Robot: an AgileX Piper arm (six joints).
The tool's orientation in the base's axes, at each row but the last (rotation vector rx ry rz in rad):
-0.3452, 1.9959, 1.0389
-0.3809, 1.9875, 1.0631
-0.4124, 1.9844, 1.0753
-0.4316, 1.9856, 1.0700
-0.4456, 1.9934, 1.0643
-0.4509, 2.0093, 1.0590
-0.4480, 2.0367, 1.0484
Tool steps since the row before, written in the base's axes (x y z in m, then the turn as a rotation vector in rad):
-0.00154, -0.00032, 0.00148, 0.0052, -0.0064, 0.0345
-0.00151, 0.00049, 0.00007, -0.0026, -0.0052, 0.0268
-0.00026, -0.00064, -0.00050, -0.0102, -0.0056, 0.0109
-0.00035, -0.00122, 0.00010, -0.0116, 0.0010, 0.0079
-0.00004, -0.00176, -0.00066, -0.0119, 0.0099, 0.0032
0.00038, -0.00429, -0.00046, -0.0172, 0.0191, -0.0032
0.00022, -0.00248, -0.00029, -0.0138, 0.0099, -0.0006
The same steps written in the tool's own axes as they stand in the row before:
-0.00026, 0.00148, -0.00155, -0.0310, 0.0119, -0.0126
0.00092, 0.00122, -0.00043, -0.0200, 0.0130, -0.0135
0.00049, -0.00048, -0.00050, -0.0029, 0.0088, -0.0129
0.00004, -0.00044, -0.00119, 0.0008, 0.0119, -0.0074
0.00043, -0.00134, -0.00124, 0.0053, 0.0148, 0.0011
-0.00010, -0.00299, -0.00313, 0.0141, 0.0202, 0.0081
-0.00002, -0.00176, -0.00178, 0.0096, 0.0140, 0.0015

